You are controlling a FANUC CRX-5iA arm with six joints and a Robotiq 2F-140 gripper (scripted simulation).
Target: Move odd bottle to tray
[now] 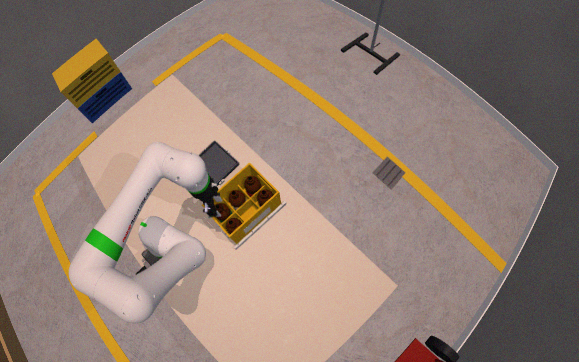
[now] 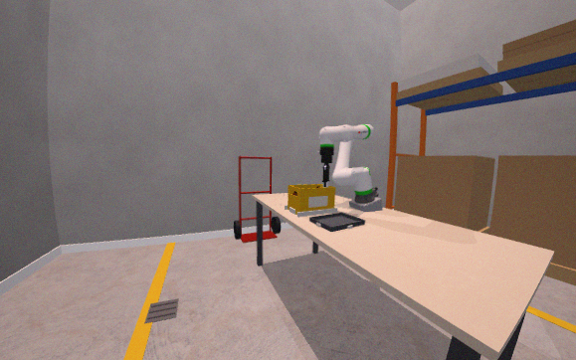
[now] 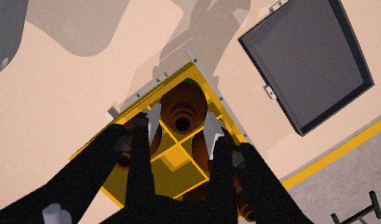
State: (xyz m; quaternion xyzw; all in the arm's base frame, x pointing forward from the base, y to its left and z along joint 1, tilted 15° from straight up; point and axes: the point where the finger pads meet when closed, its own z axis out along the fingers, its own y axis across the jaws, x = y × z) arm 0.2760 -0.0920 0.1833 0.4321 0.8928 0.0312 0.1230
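The brown bottle lies 90 mm ahead of my hand, 10 mm to the right of it and 80 mm below it. The rest, counted from my hand: yellow crate 80 mm ahead, 50 mm to the right, 90 mm below; dark tray 120 mm ahead, 230 mm to the left, 160 mm below.
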